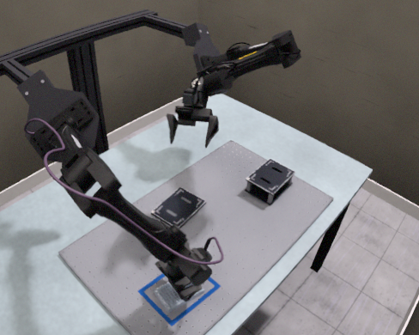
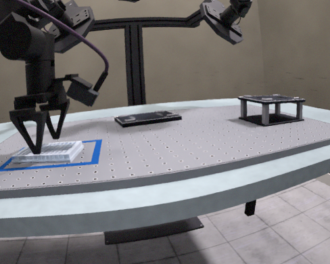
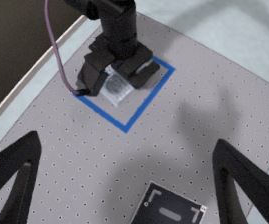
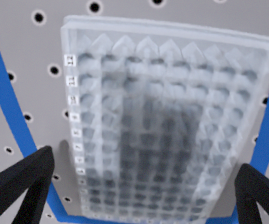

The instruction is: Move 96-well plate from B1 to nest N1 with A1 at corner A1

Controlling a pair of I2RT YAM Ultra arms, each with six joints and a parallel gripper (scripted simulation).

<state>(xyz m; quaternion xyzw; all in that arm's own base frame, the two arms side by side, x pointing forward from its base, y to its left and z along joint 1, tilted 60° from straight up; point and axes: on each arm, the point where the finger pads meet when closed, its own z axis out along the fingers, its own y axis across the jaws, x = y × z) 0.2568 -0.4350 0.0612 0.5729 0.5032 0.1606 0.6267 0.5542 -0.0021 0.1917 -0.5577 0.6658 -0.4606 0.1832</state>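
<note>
Right now my right hand is 2 cm above the white 96-well plate.
</note>
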